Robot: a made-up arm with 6 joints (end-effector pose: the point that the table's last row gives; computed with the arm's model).
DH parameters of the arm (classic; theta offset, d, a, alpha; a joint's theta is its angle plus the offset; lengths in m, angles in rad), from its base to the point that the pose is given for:
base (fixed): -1.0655 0 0.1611 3.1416
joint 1: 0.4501 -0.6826 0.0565 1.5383
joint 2: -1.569 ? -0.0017 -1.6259
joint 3: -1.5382 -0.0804 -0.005 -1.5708
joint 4: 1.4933 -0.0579 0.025 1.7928
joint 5: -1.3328 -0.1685 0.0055 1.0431
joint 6: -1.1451 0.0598 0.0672 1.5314
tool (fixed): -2.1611 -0.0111 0 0
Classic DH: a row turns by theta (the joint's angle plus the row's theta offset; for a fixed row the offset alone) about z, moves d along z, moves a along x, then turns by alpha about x.
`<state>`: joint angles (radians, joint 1 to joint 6).
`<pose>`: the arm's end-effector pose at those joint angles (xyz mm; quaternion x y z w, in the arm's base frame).
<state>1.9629 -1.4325 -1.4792 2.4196 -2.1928 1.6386</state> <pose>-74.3 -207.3 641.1 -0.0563 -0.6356 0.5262 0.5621</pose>
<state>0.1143 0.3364 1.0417 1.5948 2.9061 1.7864</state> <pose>122.5 -181.0 636.8 0.6330 -0.4327 -0.3651 0.5280</pose>
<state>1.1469 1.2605 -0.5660 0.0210 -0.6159 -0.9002</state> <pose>-82.1 -166.7 769.2 0.5044 -0.1302 0.4888 0.6998</pose>
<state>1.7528 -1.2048 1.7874 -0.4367 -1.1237 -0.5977</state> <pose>-110.5 -206.9 483.0 -0.6432 0.5099 -0.1440 0.5528</pose>
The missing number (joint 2, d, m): 0.0901
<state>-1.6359 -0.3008 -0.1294 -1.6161 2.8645 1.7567</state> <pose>-32.2 4.6 639.9 0.3371 -0.3975 -0.8382 0.1606</pose>
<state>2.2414 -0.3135 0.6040 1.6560 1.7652 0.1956</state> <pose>-96.2 -56.6 601.6 0.2304 -0.6210 -0.0702 0.7459</pose>
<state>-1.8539 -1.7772 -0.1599 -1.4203 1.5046 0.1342</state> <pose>218.7 72.5 426.3 -0.2956 0.7919 -0.5017 0.1839</pose>
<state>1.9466 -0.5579 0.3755 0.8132 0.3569 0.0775</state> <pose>-93.8 -74.5 586.6 -0.0484 -0.1048 0.1235 0.9856</pose>
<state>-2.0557 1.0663 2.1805 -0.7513 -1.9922 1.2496</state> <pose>-77.5 -65.2 745.7 0.0280 -0.6778 0.5061 0.5326</pose>
